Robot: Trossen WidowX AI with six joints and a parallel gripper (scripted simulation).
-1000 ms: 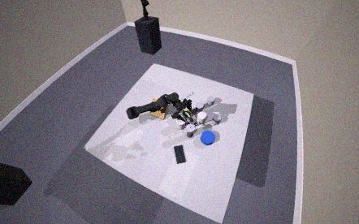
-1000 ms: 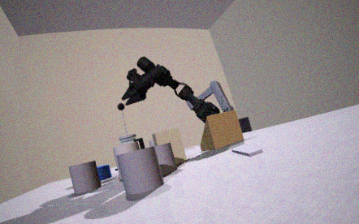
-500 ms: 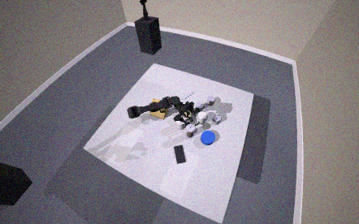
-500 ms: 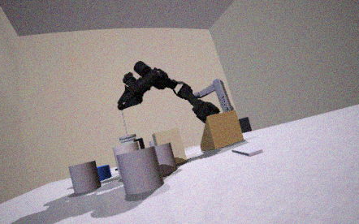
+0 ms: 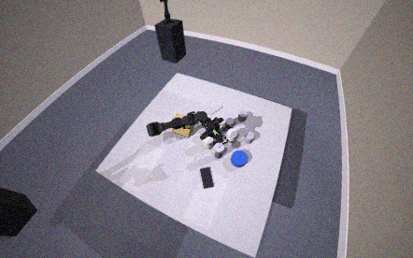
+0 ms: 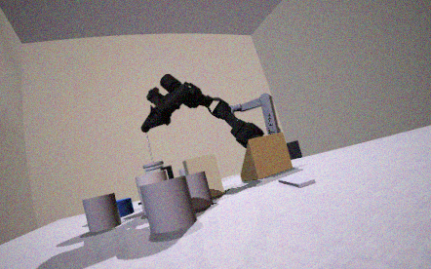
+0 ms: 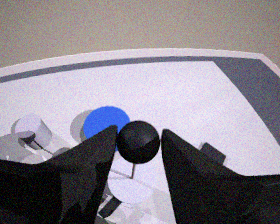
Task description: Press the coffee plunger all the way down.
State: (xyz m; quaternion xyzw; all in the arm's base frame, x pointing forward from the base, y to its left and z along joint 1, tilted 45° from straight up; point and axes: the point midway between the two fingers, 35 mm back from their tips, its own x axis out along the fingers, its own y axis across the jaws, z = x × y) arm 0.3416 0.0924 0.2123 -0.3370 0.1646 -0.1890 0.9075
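My gripper tip is 2 cm past the coffee press, 1 cm to the right of it and 13 cm above it. Round my gripper tip: blue disc (15 cm ahead, 4 cm to the left, 24 cm below).
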